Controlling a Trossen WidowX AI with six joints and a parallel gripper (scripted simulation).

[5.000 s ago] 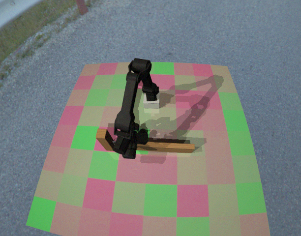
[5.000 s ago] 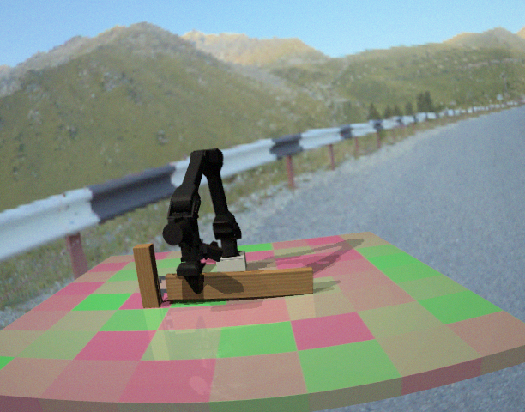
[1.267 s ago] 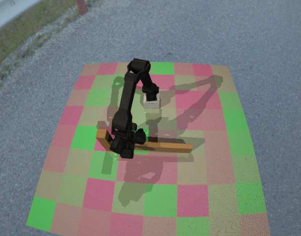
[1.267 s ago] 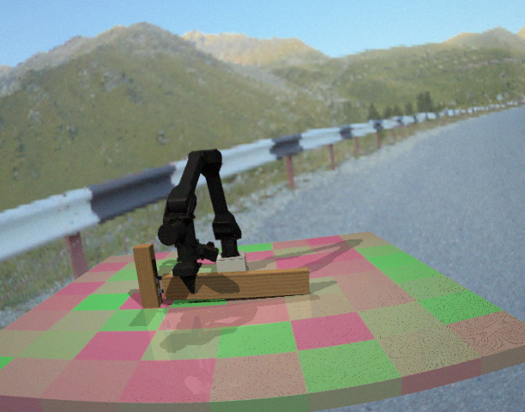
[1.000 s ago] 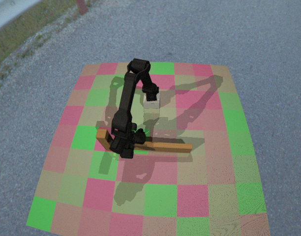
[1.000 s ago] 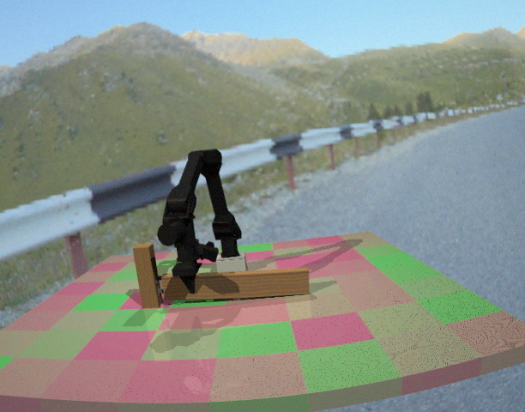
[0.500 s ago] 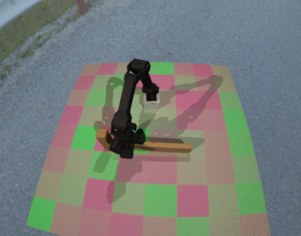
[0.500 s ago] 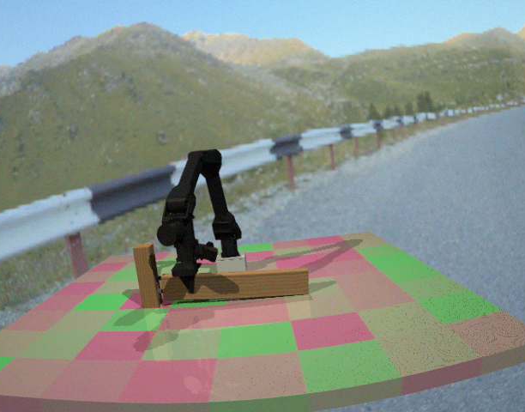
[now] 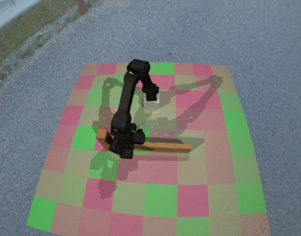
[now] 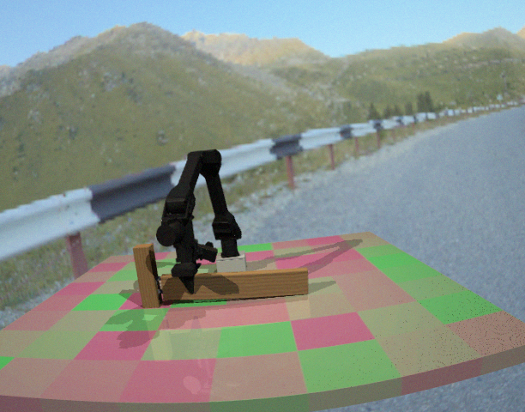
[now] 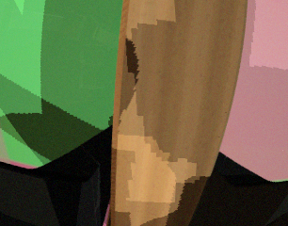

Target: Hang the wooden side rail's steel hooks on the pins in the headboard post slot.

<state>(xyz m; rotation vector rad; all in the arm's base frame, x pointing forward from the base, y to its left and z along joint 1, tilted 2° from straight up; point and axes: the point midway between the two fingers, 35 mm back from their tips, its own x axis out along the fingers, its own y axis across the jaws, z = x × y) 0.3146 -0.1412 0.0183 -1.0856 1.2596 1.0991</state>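
My gripper tip is 2 cm past the headboard post, 12 cm to the left of it and 4 cm below it.
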